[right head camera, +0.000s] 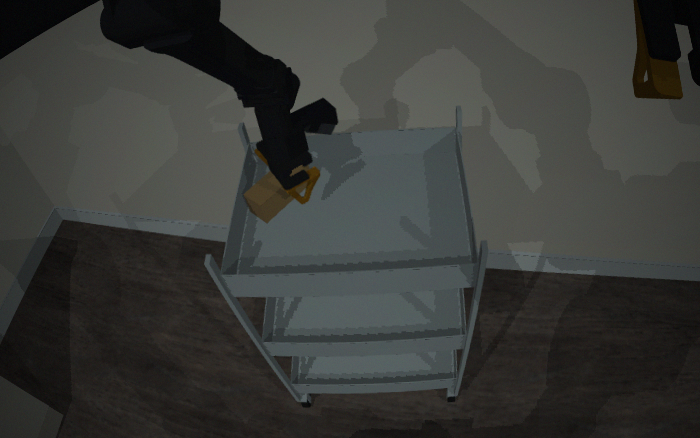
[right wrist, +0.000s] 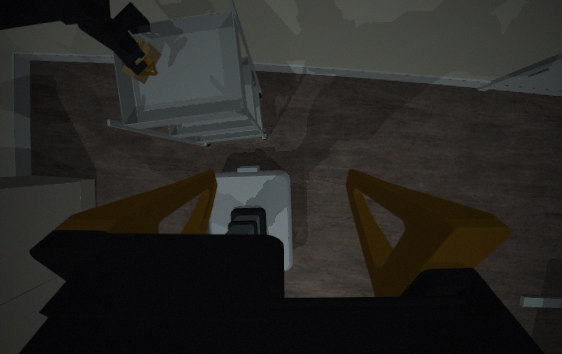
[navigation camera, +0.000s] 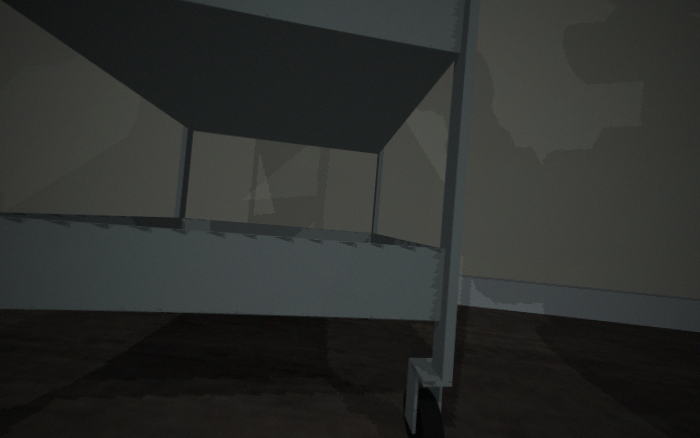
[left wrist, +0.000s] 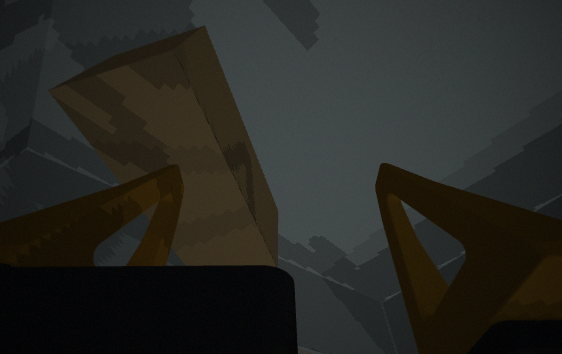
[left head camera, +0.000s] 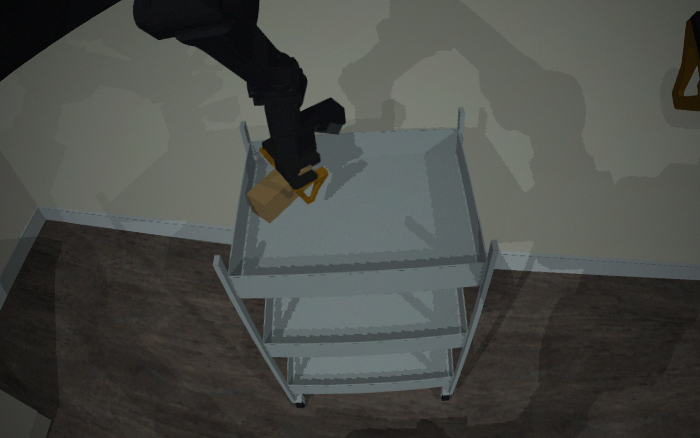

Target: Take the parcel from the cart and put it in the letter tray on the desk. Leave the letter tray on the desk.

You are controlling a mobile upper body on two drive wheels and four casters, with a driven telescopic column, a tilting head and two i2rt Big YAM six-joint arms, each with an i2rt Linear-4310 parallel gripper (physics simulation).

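Frame: origin at the left arm's base, x ahead, y down, z left, level; millimetres.
Where they show: left gripper, between the fingertips: (right head camera: pixel 293 187) (right wrist: pixel 147 64) (left wrist: pixel 279 175) (left head camera: pixel 297 187); right gripper, between the fingertips: (right head camera: pixel 687 96) (right wrist: pixel 281 177).
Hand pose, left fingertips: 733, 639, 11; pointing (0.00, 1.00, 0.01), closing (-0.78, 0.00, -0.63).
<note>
Each offset is from my left fingertips to the top centre of the thing, as dx, dy, dz. "spot": to the spot under its first point.
The parcel {+25, +0, +40} (left head camera: pixel 272 198) (right head camera: pixel 268 198) (left wrist: pixel 170 135), a tan box, lies in the top tray of the grey cart {spot: -196, +10, -119} (left head camera: pixel 356 281) (right head camera: pixel 351 281) (right wrist: pixel 185 114), near its left wall. My left gripper (left wrist: pixel 279 175) is open at the parcel. In the left wrist view its left finger overlaps the parcel, and its right finger stands apart from it over the tray floor. The wrist hides part of the parcel in the head views. My right gripper (right wrist: pixel 281 177) is open, away from the cart. The letter tray and the desk's top do not show.
The cart has two lower shelves (left head camera: pixel 361 346) and a caster {spot: -179, +668, -327} (navigation camera: pixel 425 408). A wall with a white skirting board (left head camera: pixel 139 222) stands behind it. The robot's pale base (right wrist: pixel 275 200) shows in the right wrist view, with a beige furniture block (right wrist: pixel 45 215) at the left.
</note>
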